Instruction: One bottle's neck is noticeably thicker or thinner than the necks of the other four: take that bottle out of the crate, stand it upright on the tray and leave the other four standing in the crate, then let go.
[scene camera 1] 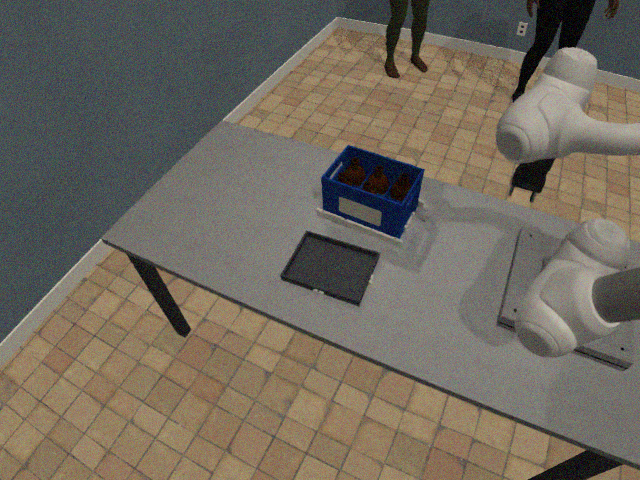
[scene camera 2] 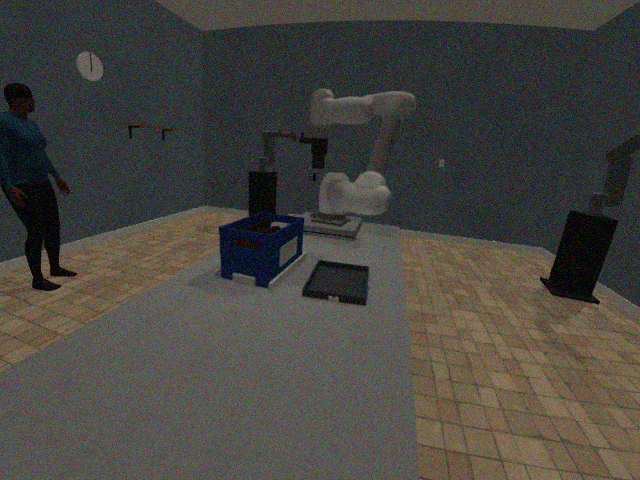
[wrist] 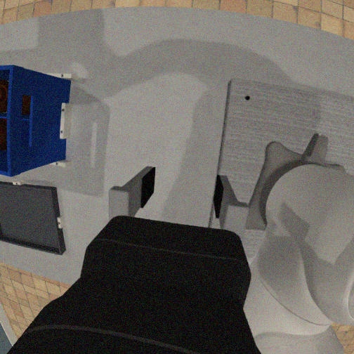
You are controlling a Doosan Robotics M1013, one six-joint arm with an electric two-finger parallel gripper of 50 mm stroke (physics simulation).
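Frame: origin at the arm's base, x back, y right, z up, level; centimetres.
Seen in the pictures: gripper, fingertip midpoint: (scene camera 1: 520, 196) (scene camera 2: 312, 181); arm's base at its link origin: (scene camera 2: 331, 221).
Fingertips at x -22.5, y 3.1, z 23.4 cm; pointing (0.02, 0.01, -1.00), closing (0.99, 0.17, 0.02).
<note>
Pixels of each thing's middle, then the offset from my fingertips to it. "spot": a spot on its surface instead. Level surfaces: height alone.
- blue crate at the middle of its body: (scene camera 1: 371, 192) (scene camera 2: 265, 245) dx -43.3, dy -3.2, dz -19.8 cm
- left bottle at the middle of its body: (scene camera 2: 241, 251) (scene camera 1: 354, 177) dx -52.3, dy +0.3, dz -20.0 cm
- middle bottle at the middle of its body: (scene camera 1: 377, 185) (scene camera 2: 254, 244) dx -43.7, dy +1.3, dz -20.0 cm
- right bottle at the middle of its body: (scene camera 1: 401, 193) (scene camera 2: 265, 238) dx -35.1, dy +2.4, dz -20.0 cm
- dark tray at a spot on its surface: (scene camera 1: 330, 267) (scene camera 2: 338, 282) spot: dx -40.7, dy -31.1, dz -28.0 cm
- table at its surface level: dz -28.6 cm
A blue crate (scene camera 1: 361, 206) (scene camera 2: 245, 258) (wrist: 40, 125) stands on the table. Brown bottles stand in it; in scene camera 1 a left bottle (scene camera 1: 352, 174), a middle bottle (scene camera 1: 376, 181) and a right bottle (scene camera 1: 400, 188) show. Other bottles are hidden, and I cannot tell which neck differs. A dark tray (scene camera 1: 330, 267) (scene camera 2: 337, 281) (wrist: 29, 216) lies beside the crate, with no bottle on it. My gripper (scene camera 1: 523, 196) (scene camera 2: 314, 176) (wrist: 184, 183) is open and empty, high above the table between the crate and the arm's base.
White rails (scene camera 1: 356, 225) (wrist: 64, 120) edge the crate's foot. Small white pieces sit at the tray's edges. The arm's base plate (scene camera 1: 522, 279) (scene camera 2: 333, 227) (wrist: 270, 120) lies on the table (scene camera 1: 217, 206). People stand beyond the table, and other arms on black pedestals (scene camera 2: 262, 192) (scene camera 2: 581, 253) stand farther off.
</note>
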